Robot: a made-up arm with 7 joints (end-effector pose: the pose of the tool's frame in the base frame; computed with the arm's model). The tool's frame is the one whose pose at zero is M. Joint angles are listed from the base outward.
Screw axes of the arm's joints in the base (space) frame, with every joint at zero. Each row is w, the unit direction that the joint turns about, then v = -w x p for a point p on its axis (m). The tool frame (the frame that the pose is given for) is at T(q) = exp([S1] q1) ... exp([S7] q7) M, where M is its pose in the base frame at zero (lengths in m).
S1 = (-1, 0, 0, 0, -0.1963, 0)
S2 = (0, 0, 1, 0.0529, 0.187, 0)
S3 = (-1, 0, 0, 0, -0.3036, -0.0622)
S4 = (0, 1, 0, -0.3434, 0, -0.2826)
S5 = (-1, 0, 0, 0, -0.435, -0.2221)
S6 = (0, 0, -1, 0.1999, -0.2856, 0)
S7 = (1, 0, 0, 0, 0.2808, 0.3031)
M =
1 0 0 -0.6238
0 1 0 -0.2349
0 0 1 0.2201
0 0 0 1
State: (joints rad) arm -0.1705 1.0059 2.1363 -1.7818 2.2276 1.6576 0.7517
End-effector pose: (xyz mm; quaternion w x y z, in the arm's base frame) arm -369.7 83.2 707.2 0.5978 -0.4096 0.6321 -0.2745
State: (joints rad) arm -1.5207 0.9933 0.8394 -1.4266 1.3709 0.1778 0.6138
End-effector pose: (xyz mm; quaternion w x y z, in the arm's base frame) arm 192.4 -155.9 -151.6 0.3709 0.2293 -0.7986 -0.4149
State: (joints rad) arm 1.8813 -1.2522 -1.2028 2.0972 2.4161 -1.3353 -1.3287
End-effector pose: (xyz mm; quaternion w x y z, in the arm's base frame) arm 7.4 20.1 399.8 0.2875 0.3648 -0.4434 -0.7666
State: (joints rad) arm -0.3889 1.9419 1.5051 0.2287 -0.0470 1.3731 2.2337
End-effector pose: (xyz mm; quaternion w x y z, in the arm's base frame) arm -113.2 -145.4 69.9 0.2113 0.7029 -0.2979 0.6104
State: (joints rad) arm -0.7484 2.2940 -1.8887 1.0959 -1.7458 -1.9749 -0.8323
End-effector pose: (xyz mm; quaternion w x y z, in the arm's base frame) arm -160.3 -231.9 379.1 0.1106 0.7307 0.5927 0.3202
